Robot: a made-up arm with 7 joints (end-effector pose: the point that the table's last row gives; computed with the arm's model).
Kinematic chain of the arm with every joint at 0, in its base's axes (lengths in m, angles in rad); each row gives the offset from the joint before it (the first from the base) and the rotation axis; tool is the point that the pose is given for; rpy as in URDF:
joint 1: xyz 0 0 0.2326 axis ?
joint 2: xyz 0 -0.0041 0.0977 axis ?
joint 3: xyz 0 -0.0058 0.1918 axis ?
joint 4: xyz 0 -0.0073 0.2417 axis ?
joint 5: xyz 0 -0.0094 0.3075 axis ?
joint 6: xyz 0 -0.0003 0.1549 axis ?
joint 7: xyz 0 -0.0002 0.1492 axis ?
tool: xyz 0 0 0 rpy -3.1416 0 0
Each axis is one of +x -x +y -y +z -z.
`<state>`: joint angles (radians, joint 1 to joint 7).
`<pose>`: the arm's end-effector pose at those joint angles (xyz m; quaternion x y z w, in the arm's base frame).
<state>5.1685 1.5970 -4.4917 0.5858 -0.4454 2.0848 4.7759</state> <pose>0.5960 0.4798 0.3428 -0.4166 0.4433 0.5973 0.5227</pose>
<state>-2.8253 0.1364 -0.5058 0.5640 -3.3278 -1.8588 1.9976</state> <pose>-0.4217 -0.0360 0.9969 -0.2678 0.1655 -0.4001 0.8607</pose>
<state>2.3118 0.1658 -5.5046 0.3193 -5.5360 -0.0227 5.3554</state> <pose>-0.3090 -0.1106 1.3109 -0.1058 0.9701 0.0514 0.2123</pose>
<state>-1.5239 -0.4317 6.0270 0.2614 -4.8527 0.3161 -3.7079</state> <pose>0.0169 -0.2693 1.3249 0.4427 -0.8891 -0.0797 0.0852</pose>
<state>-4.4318 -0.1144 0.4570 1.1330 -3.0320 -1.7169 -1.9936</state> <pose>-0.3276 -0.2610 0.8601 0.0569 0.1886 0.8077 0.5558</pose>
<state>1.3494 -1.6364 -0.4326 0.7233 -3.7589 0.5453 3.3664</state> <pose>-0.1294 0.9322 0.6064 0.7802 -0.1912 0.3550 0.4782</pose>
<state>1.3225 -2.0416 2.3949 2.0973 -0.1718 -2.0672 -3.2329</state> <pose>-0.2872 0.0965 -0.1155 0.4399 -0.1706 0.4263 0.7718</pose>
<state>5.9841 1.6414 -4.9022 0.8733 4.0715 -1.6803 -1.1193</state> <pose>0.7511 -0.2157 0.3417 -0.9165 -0.2021 -0.2319 0.2558</pose>
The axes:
joint 1: -z
joint 2: +y
joint 3: -z
joint 4: +y
joint 5: -z
joint 6: +y
joint 7: -z

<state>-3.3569 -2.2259 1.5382 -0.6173 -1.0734 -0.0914 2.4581</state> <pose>0.7692 -0.1876 -0.2674 -0.4264 0.1970 0.8691 0.1551</pose>
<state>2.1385 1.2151 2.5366 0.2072 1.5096 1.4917 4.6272</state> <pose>-0.3622 -0.6901 0.8120 -0.3865 -0.8102 0.0346 0.4393</pose>
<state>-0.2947 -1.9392 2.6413 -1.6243 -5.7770 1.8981 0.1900</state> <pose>-0.6676 0.0763 0.4437 -0.0098 0.3632 -0.1325 0.9222</pose>
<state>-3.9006 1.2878 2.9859 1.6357 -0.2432 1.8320 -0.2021</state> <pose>-0.1661 -0.0316 0.7947 0.3833 0.2375 -0.8112 0.3724</pose>
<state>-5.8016 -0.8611 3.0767 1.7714 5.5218 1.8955 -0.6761</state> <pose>-0.4410 0.1004 0.2051 -0.2912 -0.6348 -0.4745 0.5358</pose>
